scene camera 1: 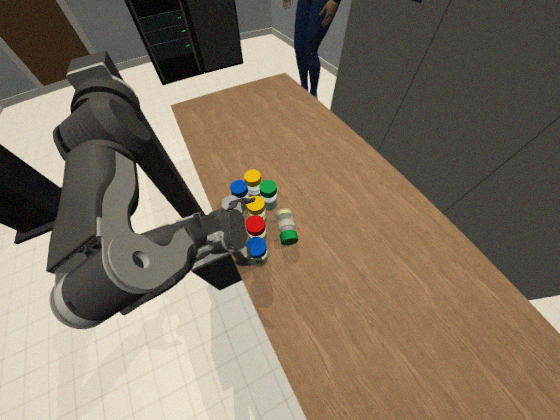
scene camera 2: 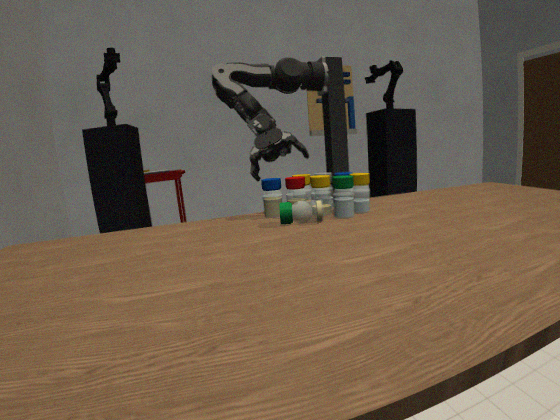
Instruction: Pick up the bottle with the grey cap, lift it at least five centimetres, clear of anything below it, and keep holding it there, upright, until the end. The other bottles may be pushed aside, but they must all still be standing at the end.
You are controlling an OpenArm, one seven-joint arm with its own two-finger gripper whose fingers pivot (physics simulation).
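Note:
The grey-capped bottle (scene camera 1: 230,202) stands upright at the table's near-arm edge, its body hidden by the gripper; in scene camera 2 a sliver of its cap (scene camera 2: 323,174) shows behind a yellow cap. My gripper (scene camera 1: 250,230) (scene camera 2: 281,167) is open and empty, above the bottles' caps, fingers pointing down. Standing bottles have blue (scene camera 1: 256,247) (scene camera 2: 271,184), red (scene camera 1: 255,225) (scene camera 2: 295,182), yellow (scene camera 1: 255,204) (scene camera 2: 321,181) and green (scene camera 1: 268,188) (scene camera 2: 343,181) caps. Another blue cap (scene camera 1: 239,188) and yellow cap (scene camera 1: 252,177) (scene camera 2: 360,178) stand farther along. One more yellow cap (scene camera 2: 302,177) is behind the red.
A green-capped bottle (scene camera 1: 286,226) (scene camera 2: 302,212) lies on its side on the table (scene camera 1: 350,250) (scene camera 2: 250,310), beside the standing group. The table's edge runs close to the group on the arm's side. Black pedestals (scene camera 2: 117,180) (scene camera 2: 391,150) stand beyond the table.

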